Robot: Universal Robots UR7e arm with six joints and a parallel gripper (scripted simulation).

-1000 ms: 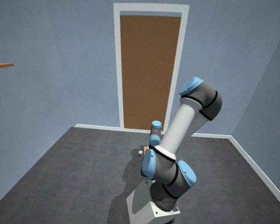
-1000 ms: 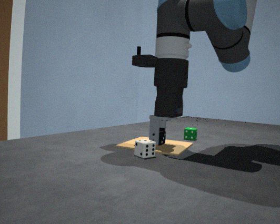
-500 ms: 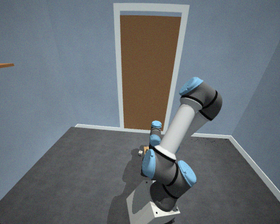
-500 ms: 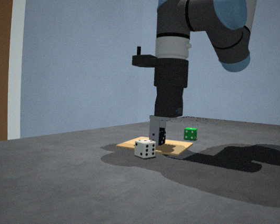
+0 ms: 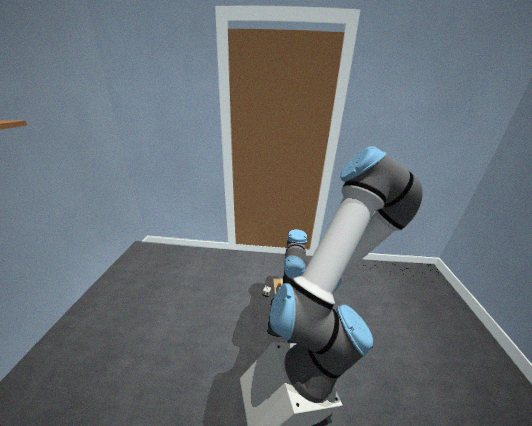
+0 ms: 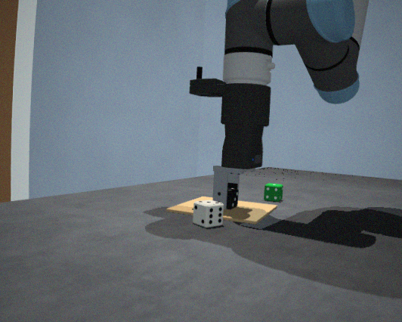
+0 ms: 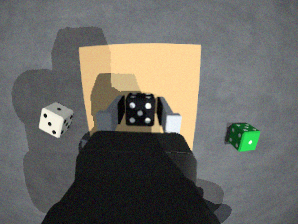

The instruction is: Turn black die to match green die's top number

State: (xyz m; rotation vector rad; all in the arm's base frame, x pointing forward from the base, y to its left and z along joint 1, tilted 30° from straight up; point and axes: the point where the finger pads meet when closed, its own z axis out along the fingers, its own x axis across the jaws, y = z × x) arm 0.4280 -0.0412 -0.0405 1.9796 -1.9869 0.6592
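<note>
The black die is right at my hand. The rest, counted from my hand: white die 2 cm behind, 11 cm to the left, 1 cm below; then tan mat 2 cm below; then green die 4 cm behind, 14 cm to the right, 1 cm below.
</note>
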